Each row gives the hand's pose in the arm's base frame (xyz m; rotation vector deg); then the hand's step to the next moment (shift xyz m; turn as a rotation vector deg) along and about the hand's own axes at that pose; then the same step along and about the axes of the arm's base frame.
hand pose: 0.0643 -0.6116 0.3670 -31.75 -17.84 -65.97
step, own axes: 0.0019 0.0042 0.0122 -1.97 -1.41 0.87
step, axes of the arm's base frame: 0.0052 0.0066 0.0100 -2.02 1.60 0.08
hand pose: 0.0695 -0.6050 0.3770 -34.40 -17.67 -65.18
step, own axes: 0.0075 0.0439 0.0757 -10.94 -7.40 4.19
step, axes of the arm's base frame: 0.0483 0.0517 0.0521 -10.86 8.60 -0.19
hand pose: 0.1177 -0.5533 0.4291 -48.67 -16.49 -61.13
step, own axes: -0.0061 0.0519 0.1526 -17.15 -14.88 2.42
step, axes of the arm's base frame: 0.0692 0.1263 0.0726 -20.58 9.77 -1.49
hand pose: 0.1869 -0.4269 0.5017 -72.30 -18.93 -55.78
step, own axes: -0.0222 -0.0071 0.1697 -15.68 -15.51 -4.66
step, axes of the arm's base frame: 0.0305 0.1628 0.0437 -22.25 2.76 -2.34
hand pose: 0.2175 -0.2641 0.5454 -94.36 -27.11 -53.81
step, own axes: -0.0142 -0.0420 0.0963 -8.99 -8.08 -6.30
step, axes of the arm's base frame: -0.0071 0.1053 0.0096 -13.37 -2.08 -1.64
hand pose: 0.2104 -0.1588 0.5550 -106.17 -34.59 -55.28
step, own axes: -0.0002 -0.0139 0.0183 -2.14 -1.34 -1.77
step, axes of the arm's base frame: -0.0037 0.0226 0.0022 -2.85 -1.00 -0.62
